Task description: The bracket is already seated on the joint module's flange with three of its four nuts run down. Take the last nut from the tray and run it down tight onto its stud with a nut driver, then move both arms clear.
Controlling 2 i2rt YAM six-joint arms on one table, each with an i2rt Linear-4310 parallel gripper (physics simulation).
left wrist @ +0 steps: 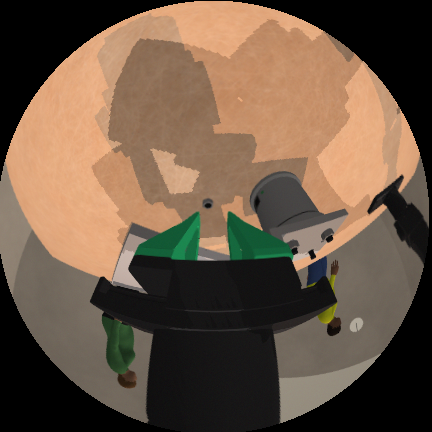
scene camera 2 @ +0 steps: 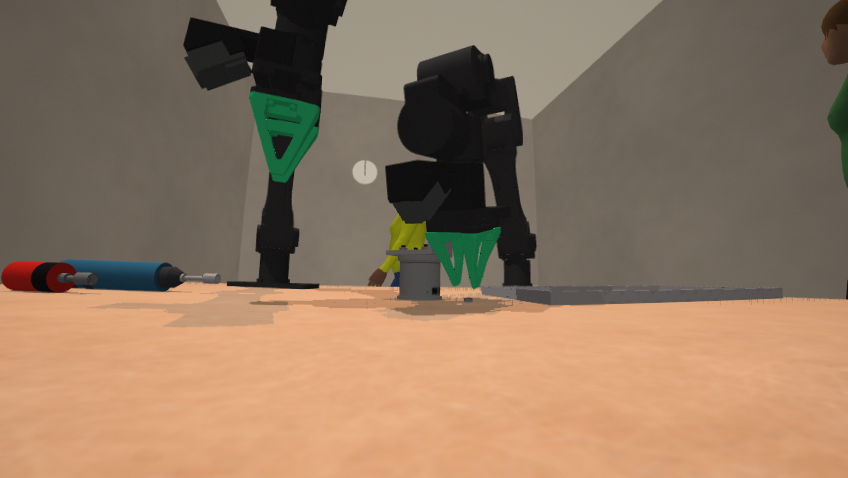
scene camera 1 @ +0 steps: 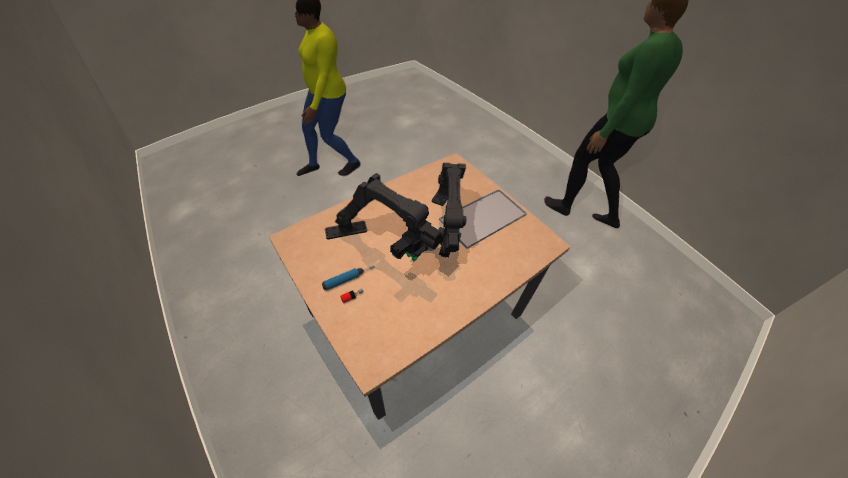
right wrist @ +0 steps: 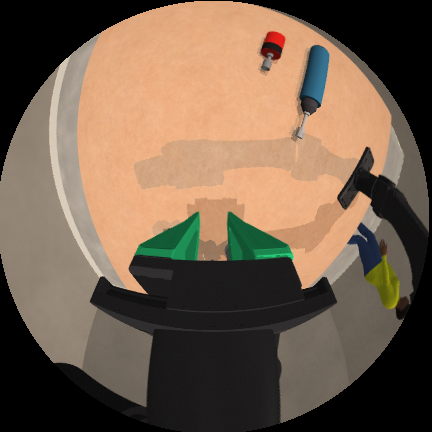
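Seen in the pictures: left gripper, fingertip midpoint: [left wrist: 213, 216] [scene camera 2: 466, 286]; right gripper, fingertip midpoint: [scene camera 2: 278, 178] [scene camera 1: 412, 258] [right wrist: 213, 216]; left arm's base, origin of the base link: [scene camera 1: 444, 192]; right arm's base, origin of the base link: [left wrist: 386, 191] [scene camera 2: 273, 287] [scene camera 1: 346, 230] [right wrist: 356, 177].
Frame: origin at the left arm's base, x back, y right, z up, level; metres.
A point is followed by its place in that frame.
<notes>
The grey joint module [scene camera 2: 418, 276] @[x -0.106, y 0.388, z 0.031 m] stands mid-table with the bracket [left wrist: 314, 238] @[x -0.081, y 0.383, z 0.066 m] on its flange; it also shows in the left wrist view [left wrist: 280, 201] @[x -0.107, y 0.387, z 0.033 m]. A small hex nut [left wrist: 207, 203] @[x -0.158, y 0.351, z 0.005 m] lies on the table top just past the fingertips of my left gripper [left wrist: 213, 216] @[x -0.153, y 0.347, z 0.019 m] [scene camera 2: 465, 264] @[x -0.153, y 0.347, z 0.019 m], which hangs low beside the module, fingers nearly together and empty. My right gripper [scene camera 2: 284, 139] [right wrist: 213, 216] @[x -0.085, y 0.566, z 0.131 m] hovers high above the table, also narrow and empty. A blue nut driver [scene camera 1: 343, 277] @[x 0.156, y 0.727, z 0.038 m] and a short red one [scene camera 1: 350, 295] @[x 0.085, y 0.784, z 0.032 m] lie at the table's left side.
A flat grey tray [scene camera 1: 488, 216] @[x -0.271, y 0.056, z 0.004 m] lies on the table behind the left gripper. A person in yellow [scene camera 1: 320, 89] and one in green [scene camera 1: 629, 113] walk on the floor beyond the table.
</notes>
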